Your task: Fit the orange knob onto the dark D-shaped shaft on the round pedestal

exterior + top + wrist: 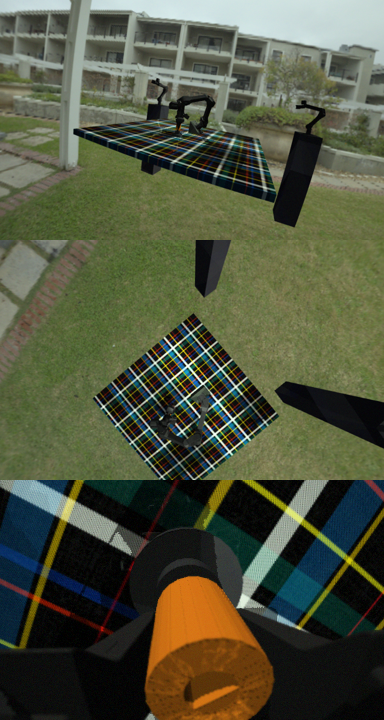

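The orange knob is 2 cm above my gripper tip. Also, from my gripper tip: round dark pedestal (4 cm below).
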